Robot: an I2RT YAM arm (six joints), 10 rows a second.
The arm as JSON. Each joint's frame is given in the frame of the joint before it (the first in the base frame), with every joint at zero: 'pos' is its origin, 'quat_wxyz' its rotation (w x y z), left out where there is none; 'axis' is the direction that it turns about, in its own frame. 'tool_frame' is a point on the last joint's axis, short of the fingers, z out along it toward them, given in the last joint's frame.
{
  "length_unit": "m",
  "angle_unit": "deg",
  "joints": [
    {
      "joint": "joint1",
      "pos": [
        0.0,
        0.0,
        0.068
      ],
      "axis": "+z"
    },
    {
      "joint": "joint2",
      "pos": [
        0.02,
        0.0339,
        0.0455
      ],
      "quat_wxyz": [
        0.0,
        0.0,
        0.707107,
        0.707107
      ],
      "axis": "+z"
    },
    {
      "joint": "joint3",
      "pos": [
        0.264,
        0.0,
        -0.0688
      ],
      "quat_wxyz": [
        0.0,
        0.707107,
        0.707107,
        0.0
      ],
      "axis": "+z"
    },
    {
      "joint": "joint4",
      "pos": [
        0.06,
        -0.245,
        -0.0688
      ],
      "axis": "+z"
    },
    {
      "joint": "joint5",
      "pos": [
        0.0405,
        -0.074,
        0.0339
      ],
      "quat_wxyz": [
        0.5,
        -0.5,
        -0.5,
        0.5
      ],
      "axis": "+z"
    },
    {
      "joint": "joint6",
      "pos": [
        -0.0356,
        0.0,
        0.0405
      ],
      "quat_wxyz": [
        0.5,
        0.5,
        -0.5,
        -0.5
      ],
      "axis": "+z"
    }
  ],
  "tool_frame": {
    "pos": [
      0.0,
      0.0,
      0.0
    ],
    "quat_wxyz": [
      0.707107,
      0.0,
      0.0,
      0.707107
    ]
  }
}
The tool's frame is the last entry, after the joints.
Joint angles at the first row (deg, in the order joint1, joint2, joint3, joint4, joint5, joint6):
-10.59, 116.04, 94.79, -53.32, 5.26, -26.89
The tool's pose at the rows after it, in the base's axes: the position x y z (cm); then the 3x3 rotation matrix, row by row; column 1 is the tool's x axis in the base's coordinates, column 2 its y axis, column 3 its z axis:
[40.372 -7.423 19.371], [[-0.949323 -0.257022 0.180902], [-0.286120 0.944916 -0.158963], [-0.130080 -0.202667 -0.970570]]
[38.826 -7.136 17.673], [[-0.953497 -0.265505 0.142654], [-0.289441 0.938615 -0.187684], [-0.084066 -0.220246 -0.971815]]
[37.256 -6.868 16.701], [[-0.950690 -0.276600 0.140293], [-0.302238 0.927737 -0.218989], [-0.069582 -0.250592 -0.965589]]
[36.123 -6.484 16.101], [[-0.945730 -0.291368 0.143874], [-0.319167 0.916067 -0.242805], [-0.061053 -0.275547 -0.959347]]
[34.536 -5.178 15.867], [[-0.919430 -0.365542 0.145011], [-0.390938 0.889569 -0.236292], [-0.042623 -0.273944 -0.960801]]
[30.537 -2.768 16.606], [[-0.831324 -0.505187 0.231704], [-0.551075 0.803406 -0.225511], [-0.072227 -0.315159 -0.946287]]
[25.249 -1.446 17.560], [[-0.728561 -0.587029 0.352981], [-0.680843 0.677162 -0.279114], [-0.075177 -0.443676 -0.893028]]
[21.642 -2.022 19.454], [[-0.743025 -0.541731 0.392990], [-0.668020 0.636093 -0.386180], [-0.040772 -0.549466 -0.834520]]
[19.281 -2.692 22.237], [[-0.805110 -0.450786 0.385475], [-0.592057 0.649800 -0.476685], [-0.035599 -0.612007 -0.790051]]
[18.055 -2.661 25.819], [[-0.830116 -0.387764 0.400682], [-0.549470 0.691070 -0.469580], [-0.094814 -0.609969 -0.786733]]
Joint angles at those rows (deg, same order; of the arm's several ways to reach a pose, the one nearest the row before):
-9.79, 117.08, 92.38, -53.35, 7.23, -26.55
-9.58, 115.30, 85.90, -50.57, 9.28, -26.74
-9.41, 112.56, 79.56, -46.78, 11.13, -27.53
-8.97, 110.48, 75.10, -44.00, 12.56, -28.30
-7.26, 107.23, 70.12, -42.64, 12.48, -31.08
-3.78, 96.43, 58.20, -37.19, 12.11, -38.21
-1.08, 81.32, 44.60, -31.42, 15.81, -46.20
-1.83, 69.58, 39.69, -34.21, 21.93, -48.19
-3.18, 61.67, 41.14, -41.96, 27.04, -45.55
-3.40, 57.82, 47.30, -50.94, 26.42, -41.88

